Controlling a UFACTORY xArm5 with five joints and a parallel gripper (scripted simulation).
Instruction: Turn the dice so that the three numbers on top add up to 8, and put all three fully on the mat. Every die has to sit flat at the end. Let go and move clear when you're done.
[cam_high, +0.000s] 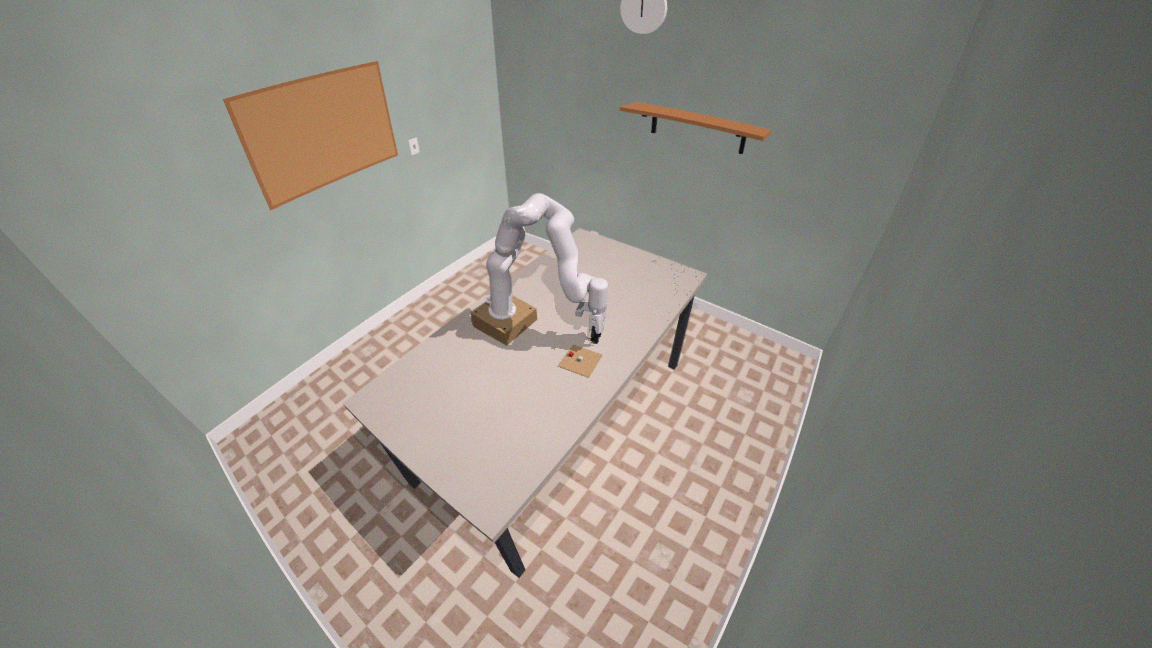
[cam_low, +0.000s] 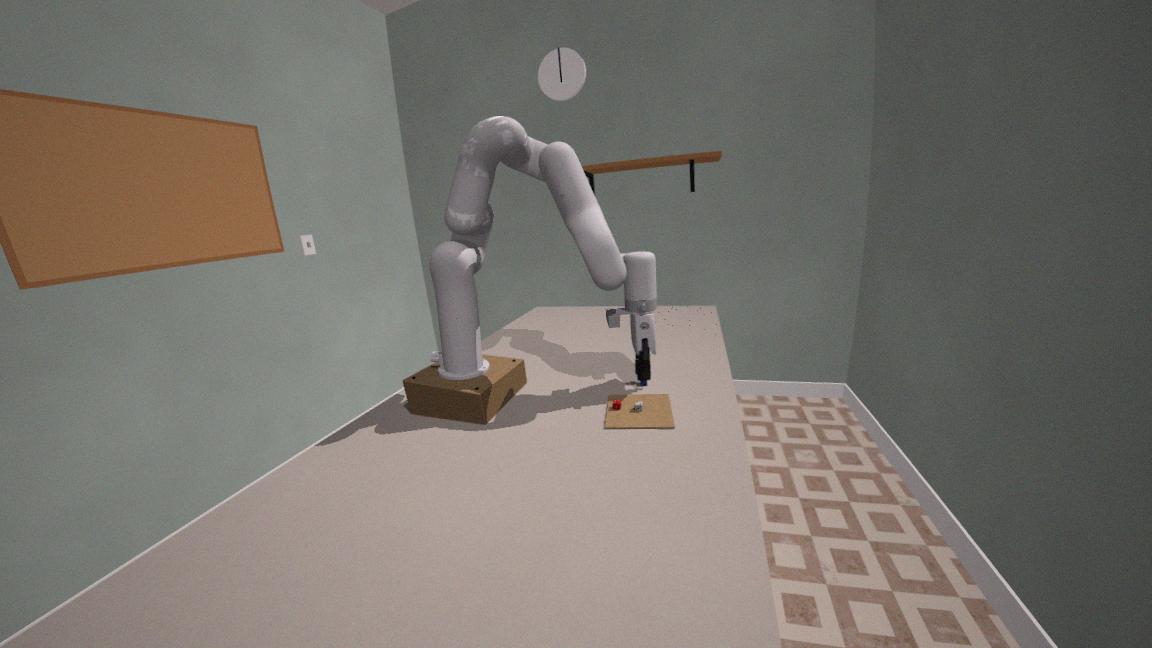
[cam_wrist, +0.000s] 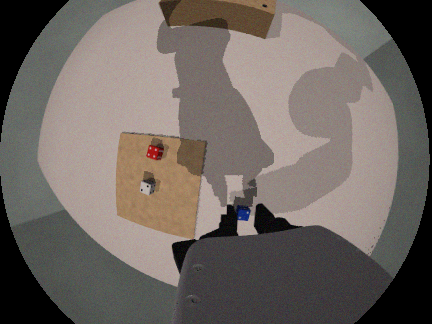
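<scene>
Now: the blue die 3 cm below my hand. From my hand the other things lie so: tan mat 13 cm to the right, 4 cm below, 1 cm behind; white die 13 cm to the right, 3 cm below, 1 cm behind; red die 13 cm to the right, 5 cm behind, 3 cm below.
</scene>
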